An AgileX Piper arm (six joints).
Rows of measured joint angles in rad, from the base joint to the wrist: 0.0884, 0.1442, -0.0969, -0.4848, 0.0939, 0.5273; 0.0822, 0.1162, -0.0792, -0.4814, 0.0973, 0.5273; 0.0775, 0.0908, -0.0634, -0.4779, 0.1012, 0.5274; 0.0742, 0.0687, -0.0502, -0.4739, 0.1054, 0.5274; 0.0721, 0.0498, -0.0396, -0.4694, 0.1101, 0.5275; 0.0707, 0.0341, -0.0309, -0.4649, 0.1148, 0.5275; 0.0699, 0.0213, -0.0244, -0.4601, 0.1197, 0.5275; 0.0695, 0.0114, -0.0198, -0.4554, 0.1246, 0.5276; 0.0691, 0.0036, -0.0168, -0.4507, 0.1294, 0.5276; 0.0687, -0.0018, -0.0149, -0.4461, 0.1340, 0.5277; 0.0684, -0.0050, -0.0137, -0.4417, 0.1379, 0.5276; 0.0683, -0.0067, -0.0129, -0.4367, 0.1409, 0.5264; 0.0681, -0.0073, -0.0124, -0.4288, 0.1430, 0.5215; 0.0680, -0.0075, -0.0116, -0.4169, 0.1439, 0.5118
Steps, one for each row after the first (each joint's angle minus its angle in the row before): -0.0062, -0.0280, 0.0177, 0.0034, 0.0034, 0.0000; -0.0047, -0.0254, 0.0158, 0.0035, 0.0039, 0.0001; -0.0033, -0.0221, 0.0132, 0.0040, 0.0042, 0.0000; -0.0021, -0.0189, 0.0106, 0.0045, 0.0047, 0.0001; -0.0014, -0.0157, 0.0087, 0.0045, 0.0047, 0.0000; -0.0008, -0.0128, 0.0065, 0.0048, 0.0049, 0.0000; -0.0004, -0.0099, 0.0046, 0.0047, 0.0049, 0.0001; -0.0004, -0.0078, 0.0030, 0.0047, 0.0048, 0.0000; -0.0004, -0.0054, 0.0019, 0.0046, 0.0046, 0.0001; -0.0003, -0.0032, 0.0012, 0.0044, 0.0039, -0.0001; -0.0001, -0.0017, 0.0008, 0.0050, 0.0030, -0.0012; -0.0002, -0.0006, 0.0005, 0.0079, 0.0021, -0.0049; -0.0001, -0.0002, 0.0008, 0.0119, 0.0009, -0.0097
